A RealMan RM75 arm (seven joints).
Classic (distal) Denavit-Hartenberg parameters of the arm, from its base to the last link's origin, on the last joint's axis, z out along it. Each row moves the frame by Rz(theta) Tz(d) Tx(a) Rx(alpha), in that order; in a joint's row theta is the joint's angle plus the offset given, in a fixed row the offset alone. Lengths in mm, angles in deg.
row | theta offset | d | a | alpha
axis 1 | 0 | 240.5 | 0 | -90
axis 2 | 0 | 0 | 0 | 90
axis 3 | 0 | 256 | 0 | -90
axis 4 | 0 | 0 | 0 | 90
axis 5 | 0 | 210 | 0 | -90
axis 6 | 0 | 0 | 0 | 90
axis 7 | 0 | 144 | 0 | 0
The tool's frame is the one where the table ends.
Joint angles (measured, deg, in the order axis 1, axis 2, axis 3, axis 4, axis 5, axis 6, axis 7), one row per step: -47.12, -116.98, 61.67, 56.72, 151.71, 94.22, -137.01; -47.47, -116.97, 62.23, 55.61, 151.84, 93.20, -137.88; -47.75, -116.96, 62.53, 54.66, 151.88, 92.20, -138.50; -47.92, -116.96, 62.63, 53.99, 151.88, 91.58, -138.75; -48.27, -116.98, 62.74, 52.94, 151.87, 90.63, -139.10; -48.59, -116.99, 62.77, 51.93, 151.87, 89.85, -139.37; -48.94, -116.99, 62.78, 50.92, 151.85, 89.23, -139.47
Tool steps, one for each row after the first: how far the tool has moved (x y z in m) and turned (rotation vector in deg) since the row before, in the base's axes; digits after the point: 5 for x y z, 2 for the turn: -0.00083, 0.00136, -0.00333, 0.28, 0.39, 0.66; -0.00078, 0.00152, -0.00255, 0.41, 0.16, 0.49; -0.00072, 0.00081, -0.00168, 0.20, 0.02, 0.29; -0.00053, 0.00144, -0.00270, 0.29, -0.01, 0.36; -0.00073, 0.00105, -0.00239, 0.18, -0.03, 0.39; -0.00054, 0.00075, -0.00232, -0.02, -0.04, 0.28
